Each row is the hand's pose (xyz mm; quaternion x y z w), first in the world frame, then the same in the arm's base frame.
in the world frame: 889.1 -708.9 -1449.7 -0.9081 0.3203 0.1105 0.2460
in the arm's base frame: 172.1 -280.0 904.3 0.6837 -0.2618 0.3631 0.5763
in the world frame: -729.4 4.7 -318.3 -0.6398 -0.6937 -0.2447 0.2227
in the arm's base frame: -1242.1 89.0 -603.4 0.5134 0.5739 -0.3426 0.5382
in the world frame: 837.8 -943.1 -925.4 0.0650 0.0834 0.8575 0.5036
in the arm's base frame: 4.6 269.7 858.2 -0.5177 0.6795 0.3664 0.3688
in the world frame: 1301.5 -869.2 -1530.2 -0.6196 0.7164 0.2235 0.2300
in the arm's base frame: 520.5 -198.0 1176.5 0.5196 -0.5532 0.5897 0.2763
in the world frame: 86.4 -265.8 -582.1 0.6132 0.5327 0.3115 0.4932
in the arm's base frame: -529.1 139.4 -57.9 -0.1171 0.4349 -0.2089 0.8681
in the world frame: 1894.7 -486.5 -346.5 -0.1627 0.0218 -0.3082 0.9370
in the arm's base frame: 1094.7 827.1 456.2 -0.8200 -0.3857 -0.2464 0.3435
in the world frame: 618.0 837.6 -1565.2 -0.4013 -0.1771 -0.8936 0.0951
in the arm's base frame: 401.9 -1066.3 -440.2 0.1576 0.8374 0.3860 0.3534
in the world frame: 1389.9 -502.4 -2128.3 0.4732 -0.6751 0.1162 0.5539
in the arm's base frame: 770.5 -859.0 1150.3 -0.2642 -0.3633 0.6750 0.5852
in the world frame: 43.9 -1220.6 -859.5 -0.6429 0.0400 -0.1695 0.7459
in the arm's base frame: -838.7 269.7 878.8 0.9320 0.2090 0.2557 0.1492
